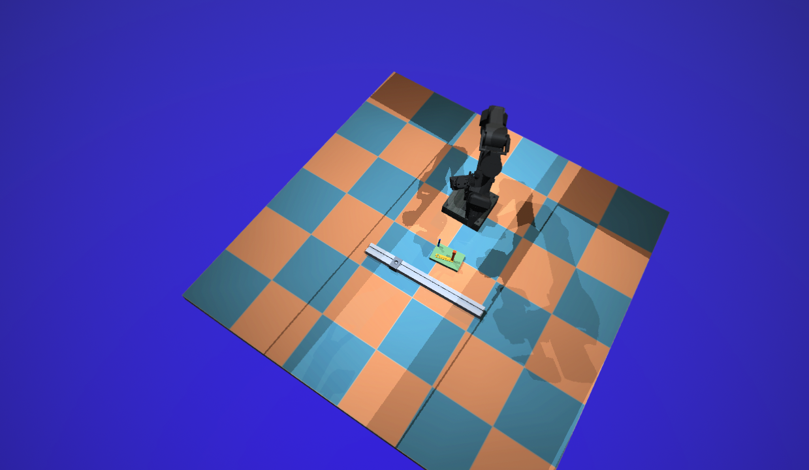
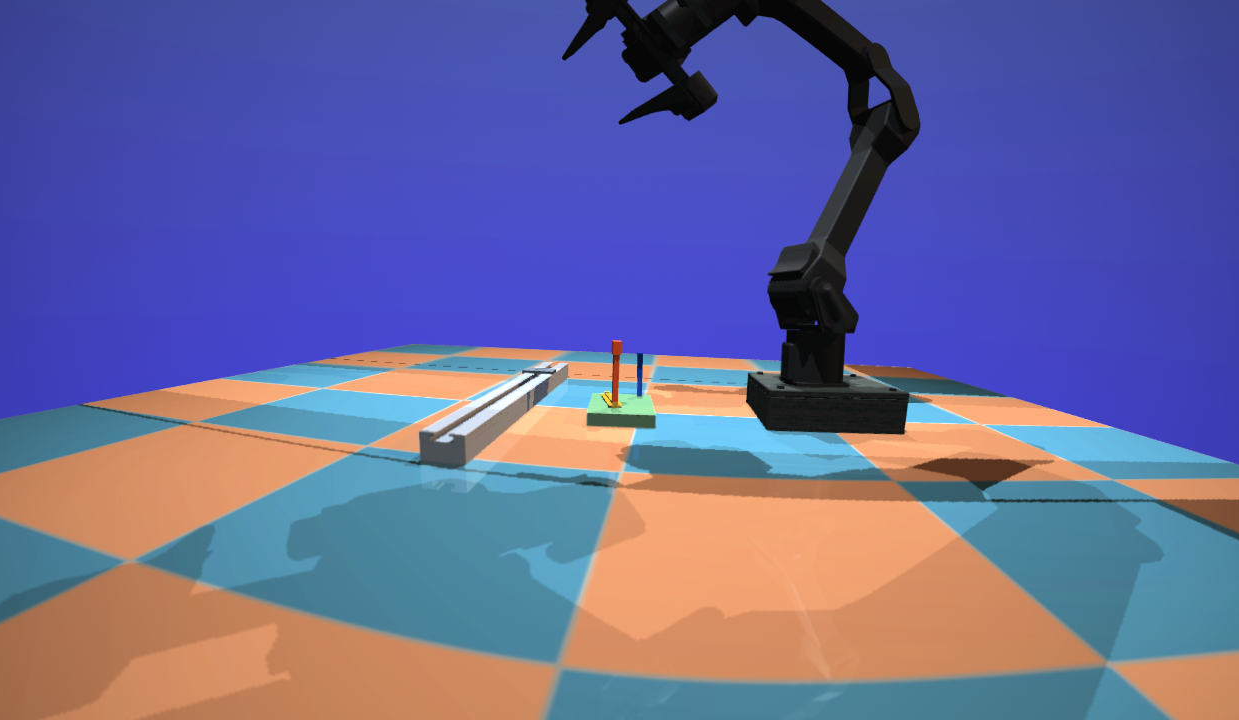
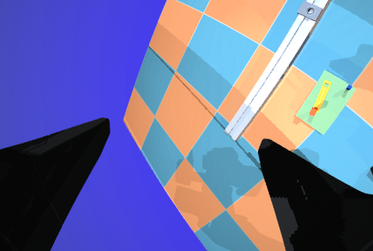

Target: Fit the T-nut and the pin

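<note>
My gripper tip is 3 cm past the brass T-nut, 4 cm to the left of it and 30 cm above it. Round my gripper tip: green tray 6 cm behind, 6 cm to the right, 34 cm below; blue pin 7 cm behind, 8 cm to the right, 32 cm below.
</note>
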